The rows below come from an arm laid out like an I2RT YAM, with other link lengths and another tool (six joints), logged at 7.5 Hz.
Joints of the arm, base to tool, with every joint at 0 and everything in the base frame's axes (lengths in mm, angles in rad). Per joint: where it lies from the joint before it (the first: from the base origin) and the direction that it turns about. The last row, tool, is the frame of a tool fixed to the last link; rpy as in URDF.
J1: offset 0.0 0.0 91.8 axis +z
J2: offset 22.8 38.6 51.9 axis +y
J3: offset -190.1 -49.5 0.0 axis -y
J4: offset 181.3 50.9 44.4 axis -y
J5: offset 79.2 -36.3 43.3 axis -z
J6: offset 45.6 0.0 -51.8 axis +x
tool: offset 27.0 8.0 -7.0 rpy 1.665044 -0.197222 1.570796
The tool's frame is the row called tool.
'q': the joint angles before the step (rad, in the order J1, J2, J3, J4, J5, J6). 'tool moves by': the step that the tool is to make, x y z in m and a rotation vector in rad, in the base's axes. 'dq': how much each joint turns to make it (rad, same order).
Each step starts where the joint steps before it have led.
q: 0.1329 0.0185 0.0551 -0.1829 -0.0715 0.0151
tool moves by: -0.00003 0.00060 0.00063 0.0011 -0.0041 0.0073
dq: 0.0009 0.0000 0.0000 0.0041 -0.0064 -0.0004
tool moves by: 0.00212 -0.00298 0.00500 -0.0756 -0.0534 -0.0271
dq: -0.0001 0.0000 0.0000 0.0381 0.0369 -0.0782
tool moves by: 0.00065 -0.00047 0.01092 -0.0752 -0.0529 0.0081
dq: 0.0000 0.0187 0.0306 0.0272 -0.0012 -0.0820
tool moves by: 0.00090 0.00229 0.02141 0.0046 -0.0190 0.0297
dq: 0.0000 0.0908 0.0979 0.0123 -0.0298 0.0004
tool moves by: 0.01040 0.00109 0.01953 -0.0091 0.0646 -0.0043
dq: 0.0000 0.2140 0.1573 -0.0085 0.0044 -0.0001
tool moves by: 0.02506 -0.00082 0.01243 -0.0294 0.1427 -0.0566
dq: 0.0000 0.3037 0.2113 -0.0530 0.0574 0.0004
